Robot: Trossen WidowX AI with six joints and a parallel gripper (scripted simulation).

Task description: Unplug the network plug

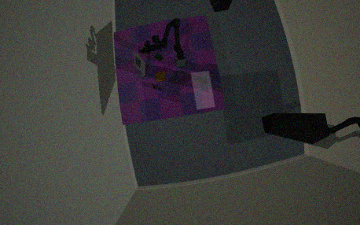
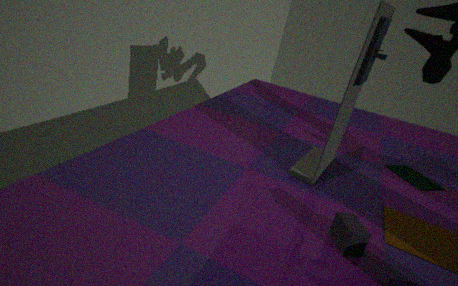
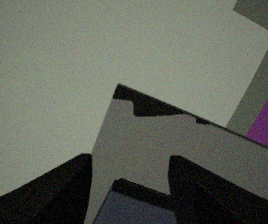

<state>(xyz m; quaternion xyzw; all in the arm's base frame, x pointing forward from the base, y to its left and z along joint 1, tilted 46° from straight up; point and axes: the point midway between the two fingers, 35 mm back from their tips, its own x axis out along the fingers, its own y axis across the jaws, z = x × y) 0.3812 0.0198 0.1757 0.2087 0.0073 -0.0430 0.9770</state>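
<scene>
My gripper tip is now 320 mm above the orange marked square, 200 mm to the right of it and 110 mm past it. From my gripper tip the other things lie so: small grey block 300 mm below, 290 mm to the left, 30 mm ahead; upright grey panel 160 mm below, 60 mm to the left, 60 mm ahead; dark flat patch 320 mm below, 150 mm behind, 50 mm to the right.
</scene>
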